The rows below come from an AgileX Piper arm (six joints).
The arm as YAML. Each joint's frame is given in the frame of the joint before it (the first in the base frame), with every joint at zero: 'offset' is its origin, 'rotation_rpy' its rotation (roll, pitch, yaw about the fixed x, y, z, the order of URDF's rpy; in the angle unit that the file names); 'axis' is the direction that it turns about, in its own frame. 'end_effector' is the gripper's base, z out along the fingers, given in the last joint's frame.
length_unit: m
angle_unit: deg
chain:
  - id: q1
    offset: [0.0, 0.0, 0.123]
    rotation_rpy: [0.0, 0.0, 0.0]
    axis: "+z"
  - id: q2
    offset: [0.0, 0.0, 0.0]
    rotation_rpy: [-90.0, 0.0, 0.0]
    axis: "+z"
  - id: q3
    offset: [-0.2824, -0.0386, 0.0]
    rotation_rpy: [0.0, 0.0, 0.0]
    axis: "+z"
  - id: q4
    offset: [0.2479, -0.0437, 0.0]
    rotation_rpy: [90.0, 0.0, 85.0]
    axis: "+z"
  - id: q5
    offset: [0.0, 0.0, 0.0]
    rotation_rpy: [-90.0, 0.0, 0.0]
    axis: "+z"
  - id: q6
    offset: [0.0, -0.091, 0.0]
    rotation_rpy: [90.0, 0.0, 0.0]
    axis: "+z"
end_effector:
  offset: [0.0, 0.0, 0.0]
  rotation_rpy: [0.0, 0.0, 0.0]
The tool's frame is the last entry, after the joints.
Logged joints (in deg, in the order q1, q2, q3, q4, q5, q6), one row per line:
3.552 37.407 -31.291 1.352 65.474 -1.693
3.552 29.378 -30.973 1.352 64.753 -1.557
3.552 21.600 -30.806 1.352 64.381 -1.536
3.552 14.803 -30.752 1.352 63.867 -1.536
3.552 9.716 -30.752 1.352 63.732 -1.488
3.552 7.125 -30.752 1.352 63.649 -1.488
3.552 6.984 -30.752 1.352 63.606 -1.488
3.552 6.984 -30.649 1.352 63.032 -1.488
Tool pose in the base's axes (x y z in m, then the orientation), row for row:
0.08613 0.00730 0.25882 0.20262 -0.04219 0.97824 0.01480
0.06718 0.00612 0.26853 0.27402 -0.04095 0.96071 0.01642
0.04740 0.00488 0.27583 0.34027 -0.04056 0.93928 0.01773
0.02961 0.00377 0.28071 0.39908 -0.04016 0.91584 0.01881
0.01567 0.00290 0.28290 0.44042 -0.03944 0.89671 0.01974
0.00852 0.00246 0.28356 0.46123 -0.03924 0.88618 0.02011
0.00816 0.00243 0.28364 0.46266 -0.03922 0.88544 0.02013
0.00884 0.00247 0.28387 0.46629 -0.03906 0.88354 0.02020
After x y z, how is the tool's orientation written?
As a quaternion, w x y z.
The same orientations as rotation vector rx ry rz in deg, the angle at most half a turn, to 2 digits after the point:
-6.75 156.46 2.37
-6.31 148.04 2.53
-6.05 140.06 2.64
-5.82 132.80 2.73
-5.61 127.58 2.81
-5.53 124.91 2.83
-5.52 124.73 2.84
-5.49 124.26 2.84

